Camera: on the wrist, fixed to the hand. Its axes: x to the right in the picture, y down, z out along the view.
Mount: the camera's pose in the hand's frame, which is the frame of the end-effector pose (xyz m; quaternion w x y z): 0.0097 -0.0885 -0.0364 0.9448 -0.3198 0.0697 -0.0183
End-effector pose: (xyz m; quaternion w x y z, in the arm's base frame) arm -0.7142 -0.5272 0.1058 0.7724 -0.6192 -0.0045 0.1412
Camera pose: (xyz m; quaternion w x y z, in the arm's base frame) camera -0.6795 -0.5769 0.1805 0.5346 -0.8418 -0.0069 0.0747
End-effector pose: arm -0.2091 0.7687 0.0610 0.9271 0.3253 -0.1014 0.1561
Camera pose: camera -0.1655 0.7285 -0.0147 0.9898 0.0018 -0.0751 0.1208
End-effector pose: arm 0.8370 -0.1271 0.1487 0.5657 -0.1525 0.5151 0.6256
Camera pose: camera 0.8962 -0.1666 0.0840 0.4612 -0.3780 0.3232 0.7348
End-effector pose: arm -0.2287 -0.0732 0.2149 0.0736 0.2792 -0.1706 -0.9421
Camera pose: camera -0.2206 -0.0033 0.1494 0.1535 0.3090 0.1503 -0.9265
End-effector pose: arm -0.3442 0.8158 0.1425 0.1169 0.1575 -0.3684 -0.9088
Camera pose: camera -0.3481 0.8516 0.0533 0.1698 0.1815 -0.0464 -0.9675
